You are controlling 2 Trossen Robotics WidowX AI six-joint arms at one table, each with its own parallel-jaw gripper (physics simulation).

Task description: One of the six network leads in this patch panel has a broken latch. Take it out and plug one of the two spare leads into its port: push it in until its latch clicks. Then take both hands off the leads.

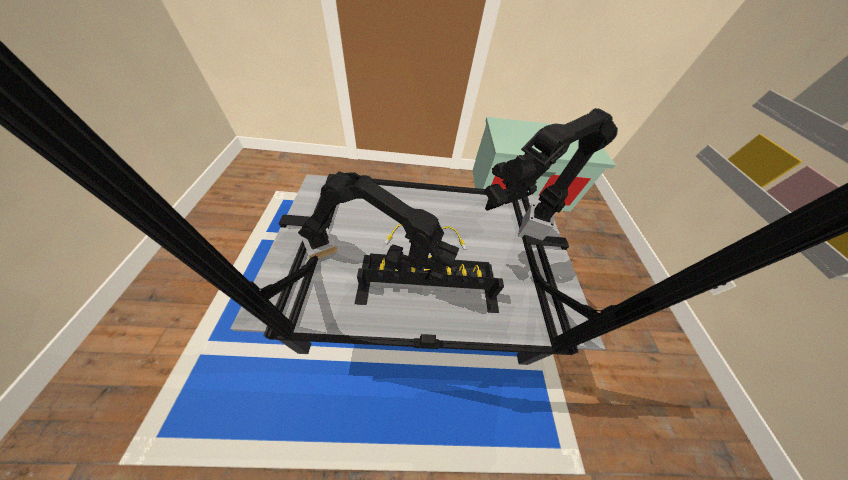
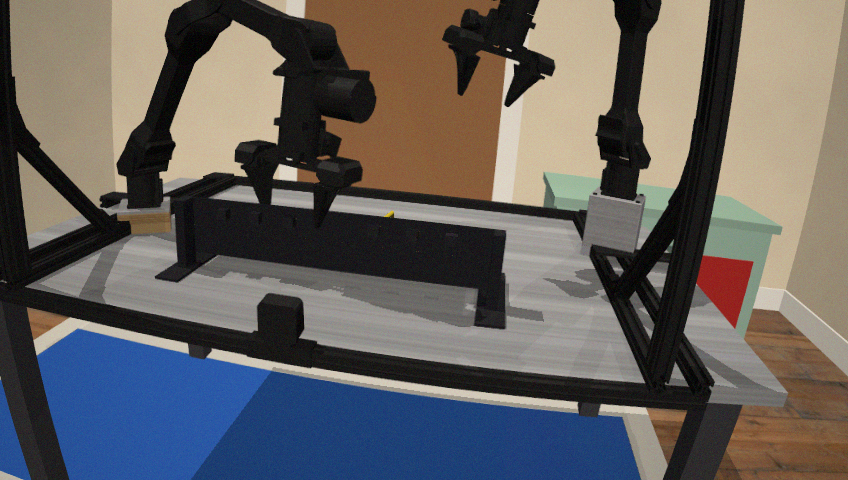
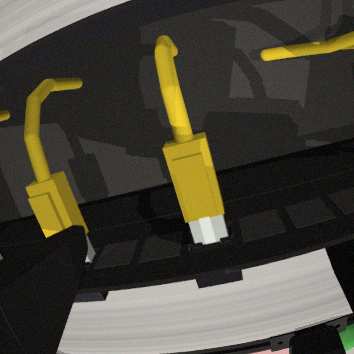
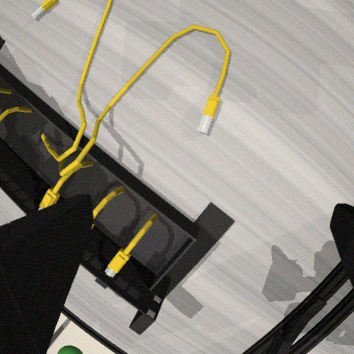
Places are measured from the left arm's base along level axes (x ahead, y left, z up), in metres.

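Pixels of known places: left gripper, fingertip midpoint: [image 1: 412, 275] [image 2: 291, 220] [image 3: 209, 236]; right gripper, fingertip midpoint: [image 2: 483, 100] [image 4: 219, 212]; left arm's base, link origin: [image 1: 318, 240] [image 2: 144, 203]; right arm's base, link origin: [image 1: 542, 214] [image 2: 619, 195].
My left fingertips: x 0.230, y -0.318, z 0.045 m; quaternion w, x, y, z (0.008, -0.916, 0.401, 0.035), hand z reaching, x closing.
Note:
For each thing: its top centre in the pictures, then the offset to it from my left fingertips.
- black patch panel, top centre: [image 2: 336, 207] [image 1: 431, 268] 0.020 m up, 0.063 m ahead, 0.017 m right
- plugged lead, top centre: [image 3: 202, 217] 0.006 m up, 0.006 m ahead, 0.009 m left
The black patch panel [image 1: 440, 281] [image 2: 357, 249] [image 3: 280, 251] stands across the table with yellow leads plugged in. My left gripper [image 2: 292, 212] [image 3: 209, 236] is open at the panel. One plugged lead [image 3: 194, 177] lies between its spread fingers, untouched; another lead [image 3: 55, 202] is partly hidden behind one finger. Which latch is broken I cannot tell. Two spare leads, one at the left [image 1: 389, 234] [image 4: 49, 6] and one at the right [image 1: 455, 230] [image 4: 212, 106], arch out behind the panel, ends free. My right gripper [image 2: 483, 99] [image 4: 219, 212] is open and empty, high at the back right.
A black frame with a front beam [image 1: 368, 339] [image 2: 416, 365] surrounds the work area. A small black box [image 2: 279, 318] sits on that beam. Upright frame posts rise at both sides. A green cabinet [image 1: 505, 133] [image 2: 642, 193] stands behind the table at the right.

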